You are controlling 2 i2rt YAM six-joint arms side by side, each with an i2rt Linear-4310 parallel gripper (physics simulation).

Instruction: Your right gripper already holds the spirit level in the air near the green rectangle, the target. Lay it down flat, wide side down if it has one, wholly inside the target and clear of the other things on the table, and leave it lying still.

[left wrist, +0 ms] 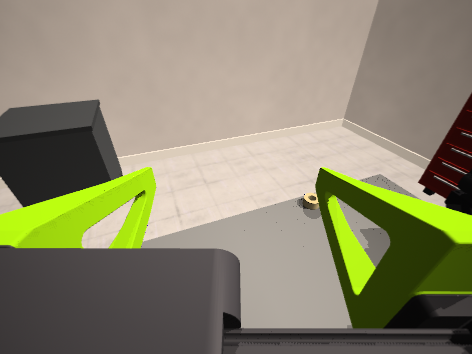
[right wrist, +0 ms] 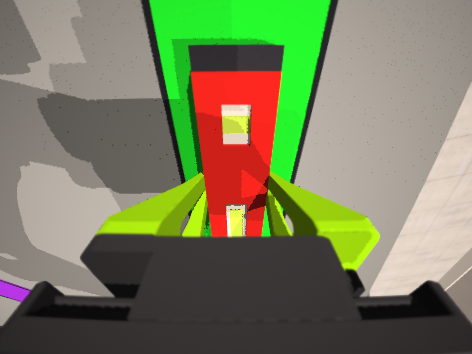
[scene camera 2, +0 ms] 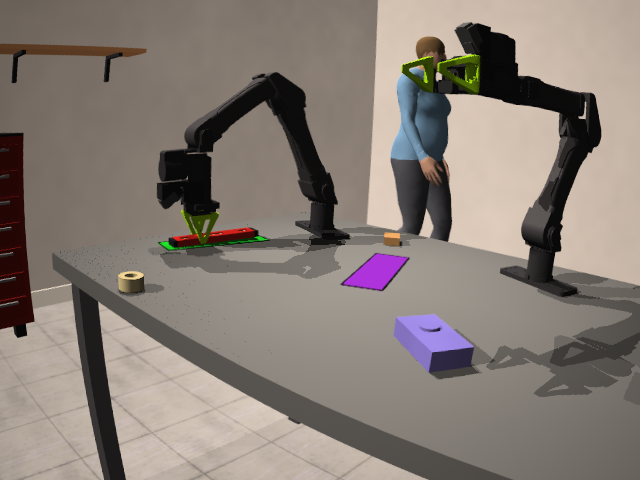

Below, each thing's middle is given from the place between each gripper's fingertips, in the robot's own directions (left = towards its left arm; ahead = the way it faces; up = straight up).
Right now my right hand is 4 cm past the red spirit level (scene camera 2: 227, 235), 1 cm to the right of it and 1 cm below it. Also, from my right hand: green rectangle (right wrist: 306, 37) 4 cm behind, 1 cm to the left; purple rectangle (scene camera 2: 376, 273) 16 cm behind, 41 cm to the left; violet box (scene camera 2: 437, 347) 13 cm ahead, 71 cm to the left, 1 cm above.
Now: the violet box 39 cm below my left hand, 13 cm to the left of it and 12 cm ahead of it. The rest, counted from my left hand: red spirit level 57 cm to the right, 40 cm below, 5 cm behind; green rectangle 57 cm to the right, 41 cm below, 5 cm behind; purple rectangle 41 cm below, 17 cm to the right, 17 cm behind.
